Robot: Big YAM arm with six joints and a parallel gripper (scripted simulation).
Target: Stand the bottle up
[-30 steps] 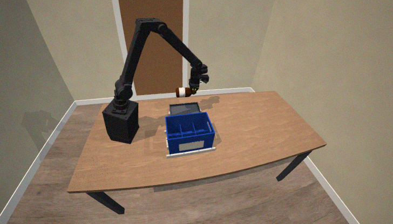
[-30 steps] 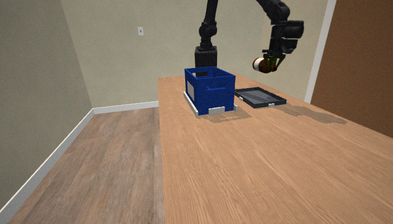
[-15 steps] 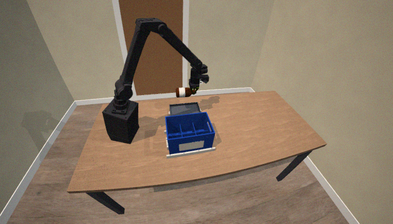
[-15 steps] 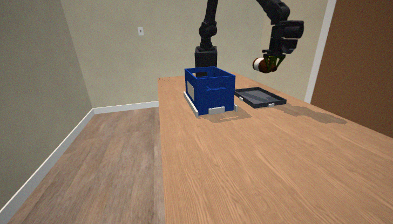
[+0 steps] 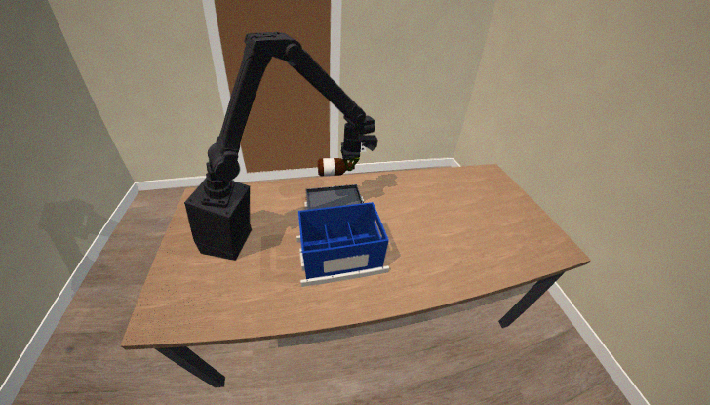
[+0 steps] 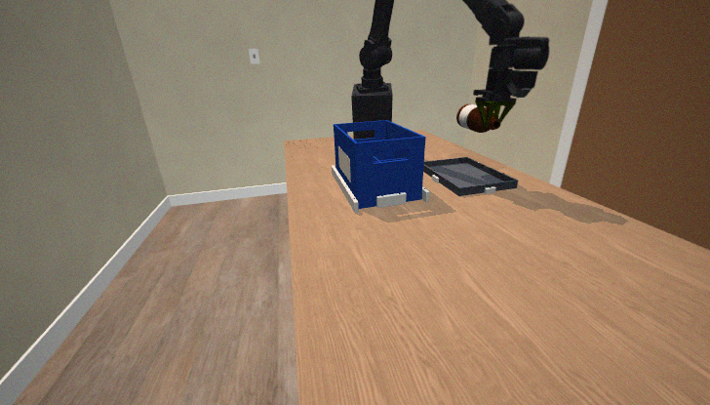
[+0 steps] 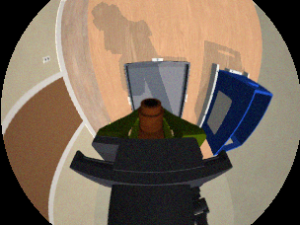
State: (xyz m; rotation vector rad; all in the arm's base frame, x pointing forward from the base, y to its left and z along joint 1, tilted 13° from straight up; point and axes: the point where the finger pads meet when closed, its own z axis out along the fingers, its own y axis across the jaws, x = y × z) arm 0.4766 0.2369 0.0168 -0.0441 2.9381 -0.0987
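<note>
Right now my hand is 5 cm past the brown bottle. Also, from my hand: dark grey tray: 7 cm behind, 3 cm to the right, 17 cm below; then blue crate: 6 cm behind, 33 cm to the right, 10 cm below.
</note>
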